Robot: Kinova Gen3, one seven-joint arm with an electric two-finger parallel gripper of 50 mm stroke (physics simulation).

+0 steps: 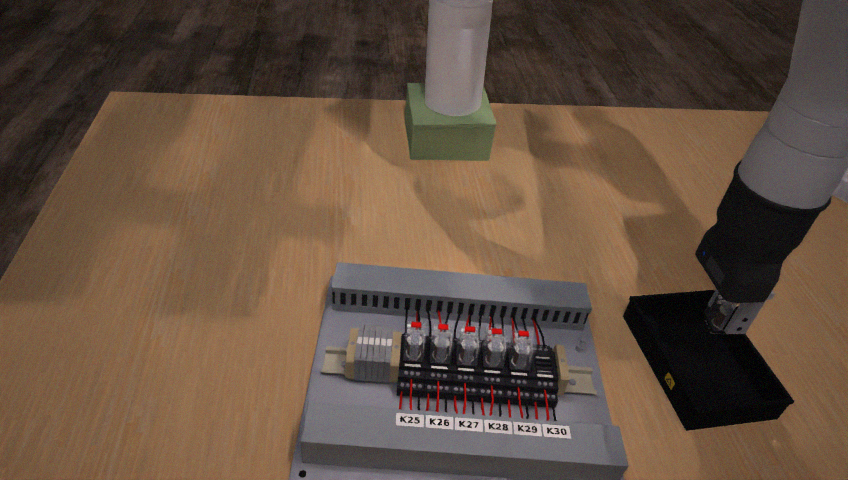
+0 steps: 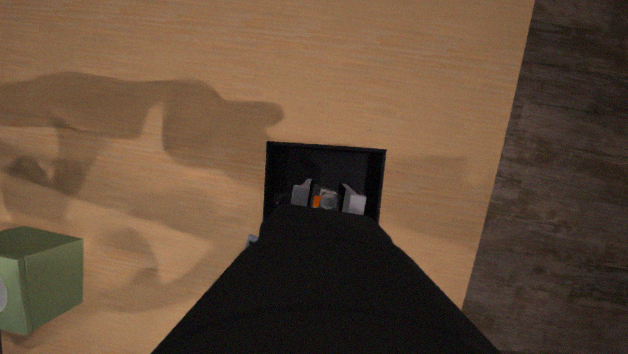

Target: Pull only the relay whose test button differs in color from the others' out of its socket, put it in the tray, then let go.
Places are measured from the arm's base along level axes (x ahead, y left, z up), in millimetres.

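Pixels of known places: gripper, fingertip midpoint: (image 1: 725, 318) (image 2: 325, 191); arm's base, link origin: (image 1: 452, 100).
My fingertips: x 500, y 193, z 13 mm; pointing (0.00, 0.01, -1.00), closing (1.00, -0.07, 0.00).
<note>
Ahead of a thing's pixels: the offset from my fingertips to its top centre. "spot": to the spot under its first point.
My gripper (image 1: 727, 316) (image 2: 325, 191) is shut on a clear relay {dx -1, dy -7, dz +29 mm} (image 1: 720, 311) (image 2: 329, 199) with an orange test button {dx -8, dy -6, dz +29 mm} (image 2: 317, 201). It points down over the back part of the black tray {dx -3, dy -1, dz -47 mm} (image 1: 658, 355) (image 2: 272, 172), low and within its outline. The relay's lower end is hard to make out against the dark tray, so contact with the floor cannot be told. Several relays with red buttons, one of them this middle relay {dx -17, dy -278, dz -13 mm} (image 1: 467, 346), stand in the sockets over labels K25 to K29. The K30 socket {spot: dx +0, dy -196, dz -51 mm} (image 1: 543, 364) is empty.
The grey panel {spot: dx +8, dy -131, dz -79 mm} (image 1: 595, 380) with wire ducts {dx -113, dy -261, dz -40 mm} (image 1: 461, 286) and terminal blocks {dx -37, dy -370, dz -36 mm} (image 1: 373, 356) lies left of the tray. A green block (image 1: 450, 141) (image 2: 52, 280) under a pale column (image 1: 457, 59) stands at the back of the table. Dark floor (image 2: 570, 200) shows beyond the table edge.
</note>
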